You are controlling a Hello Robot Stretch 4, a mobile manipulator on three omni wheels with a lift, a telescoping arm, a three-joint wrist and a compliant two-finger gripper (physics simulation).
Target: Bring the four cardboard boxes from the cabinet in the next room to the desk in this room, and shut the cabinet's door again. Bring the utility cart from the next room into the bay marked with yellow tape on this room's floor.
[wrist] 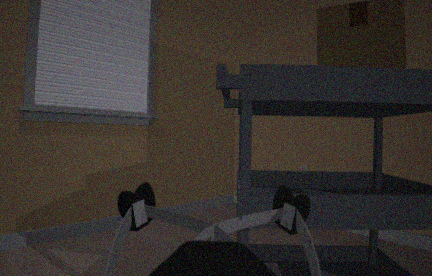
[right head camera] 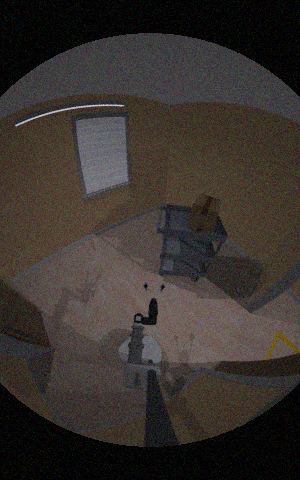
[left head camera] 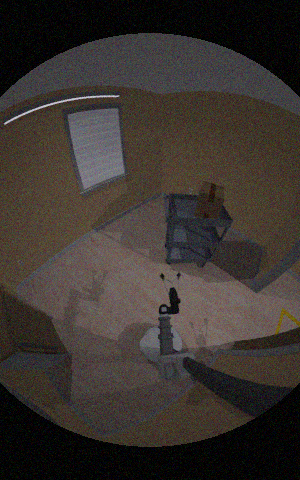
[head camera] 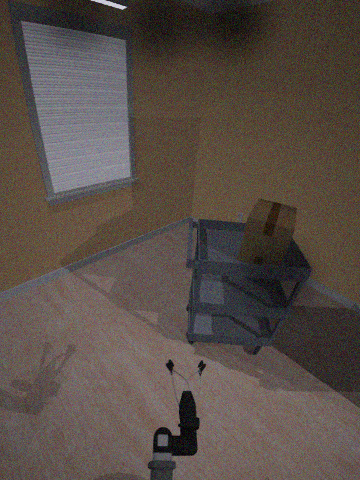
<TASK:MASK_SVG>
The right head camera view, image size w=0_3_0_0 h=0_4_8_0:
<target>cardboard box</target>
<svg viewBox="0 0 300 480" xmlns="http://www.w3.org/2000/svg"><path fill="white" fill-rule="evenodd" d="M200 193L192 204L187 229L211 233L221 200Z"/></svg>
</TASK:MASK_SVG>
